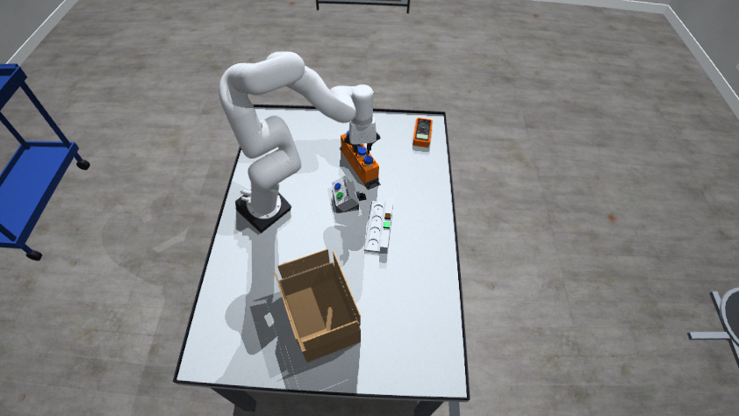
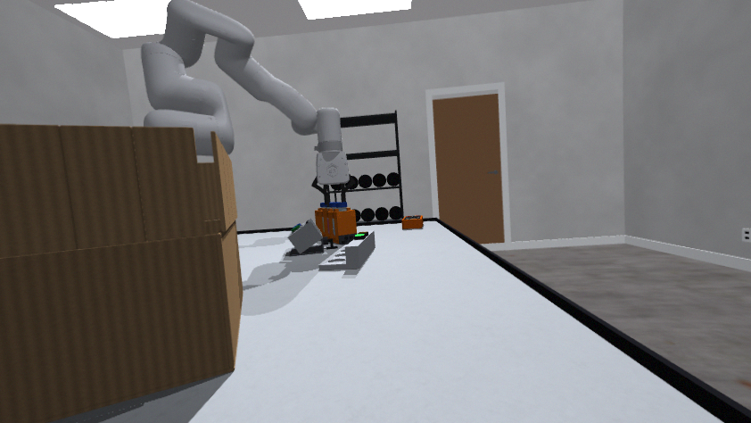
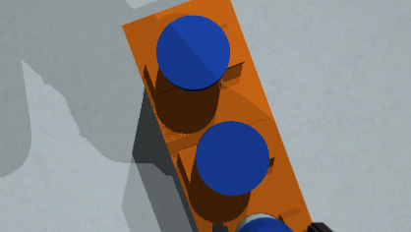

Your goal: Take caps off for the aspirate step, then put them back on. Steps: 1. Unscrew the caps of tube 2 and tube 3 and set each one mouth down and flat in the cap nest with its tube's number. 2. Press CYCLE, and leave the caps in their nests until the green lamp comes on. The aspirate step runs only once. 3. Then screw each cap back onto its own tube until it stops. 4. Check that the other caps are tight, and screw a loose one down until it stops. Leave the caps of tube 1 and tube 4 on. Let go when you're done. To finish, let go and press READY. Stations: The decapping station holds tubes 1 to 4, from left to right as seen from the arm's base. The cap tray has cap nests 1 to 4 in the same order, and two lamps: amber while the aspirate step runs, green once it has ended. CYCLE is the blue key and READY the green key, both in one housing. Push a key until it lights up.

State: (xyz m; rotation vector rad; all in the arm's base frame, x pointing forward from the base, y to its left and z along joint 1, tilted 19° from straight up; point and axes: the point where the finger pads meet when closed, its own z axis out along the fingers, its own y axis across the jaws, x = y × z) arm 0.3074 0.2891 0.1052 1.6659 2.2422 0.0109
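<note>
The blue cap lies 4 cm to the left of my hand, 3 cm behind it and 1 cm below it. Also, from my hand: green key (19 cm to the right, 6 cm below, 6 cm behind); then blue key (15 cm to the right, 8 cm behind, 6 cm below); then grey key housing (17 cm to the right, 8 cm below, 5 cm behind).
</note>
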